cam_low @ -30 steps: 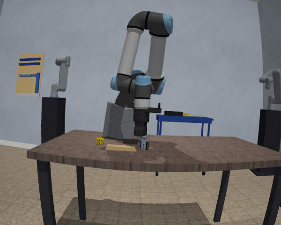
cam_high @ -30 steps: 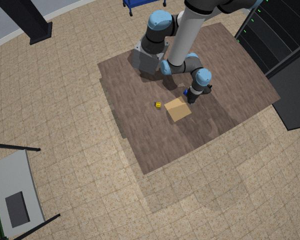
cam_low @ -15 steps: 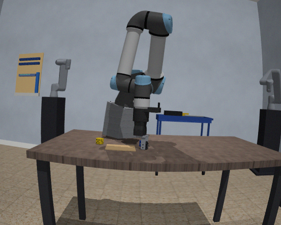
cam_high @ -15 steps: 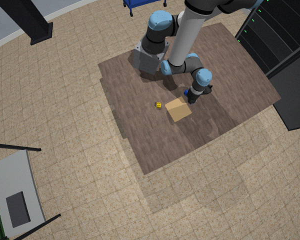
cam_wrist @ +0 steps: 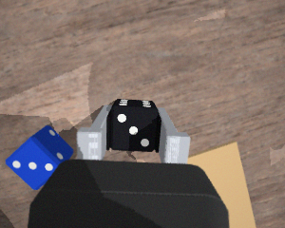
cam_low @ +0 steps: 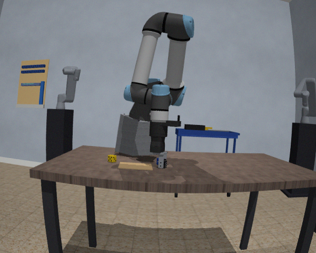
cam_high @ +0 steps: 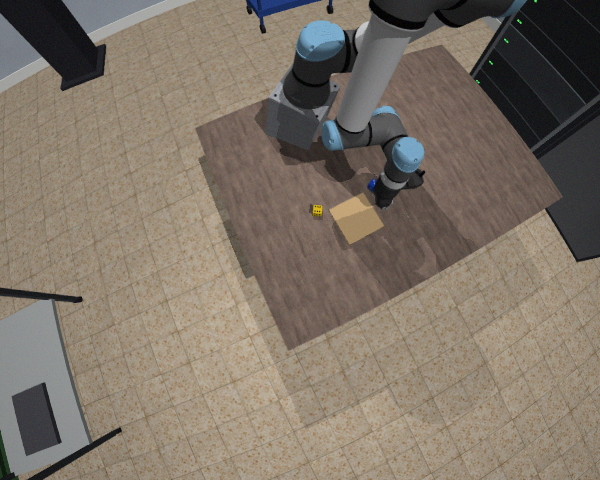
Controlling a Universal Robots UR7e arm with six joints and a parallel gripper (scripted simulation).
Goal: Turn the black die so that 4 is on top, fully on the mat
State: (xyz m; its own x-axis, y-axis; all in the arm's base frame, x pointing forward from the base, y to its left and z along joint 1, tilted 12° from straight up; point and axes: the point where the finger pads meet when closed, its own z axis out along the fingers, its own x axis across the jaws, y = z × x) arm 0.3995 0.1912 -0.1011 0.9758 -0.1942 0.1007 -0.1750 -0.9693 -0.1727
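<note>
My gripper is now 70 mm past the blue die and 20 mm to the left of it. The rest, counted from my hand: black die right at my hand; tan mat 30 mm ahead, 110 mm to the right, 20 mm below; yellow die 30 mm behind, 230 mm to the right.
</note>
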